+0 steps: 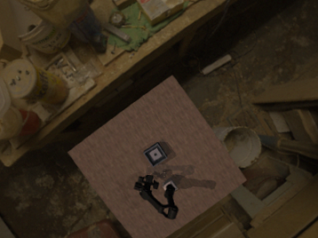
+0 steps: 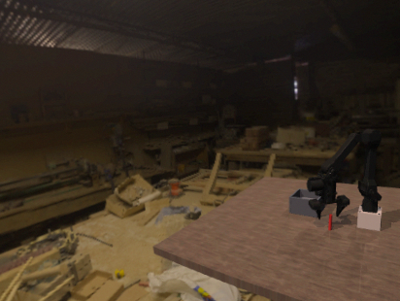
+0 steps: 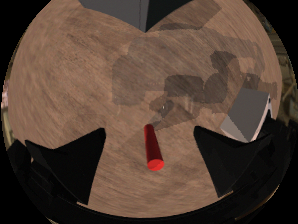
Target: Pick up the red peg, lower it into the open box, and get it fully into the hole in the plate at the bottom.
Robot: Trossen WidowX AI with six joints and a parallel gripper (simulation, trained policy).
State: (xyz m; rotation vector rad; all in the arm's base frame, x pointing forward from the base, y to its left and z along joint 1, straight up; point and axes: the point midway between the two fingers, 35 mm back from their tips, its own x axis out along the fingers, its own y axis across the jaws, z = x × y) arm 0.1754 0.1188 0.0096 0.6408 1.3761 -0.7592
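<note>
The red peg lies 10 mm behind my gripper tip, 10 mm to the left of it and 20 mm below it. Also, from my gripper tip: grey box (160 mm ahead, 180 mm to the right, 30 mm below); light grey plate (160 mm ahead, 180 mm to the right, 10 mm below).
</note>
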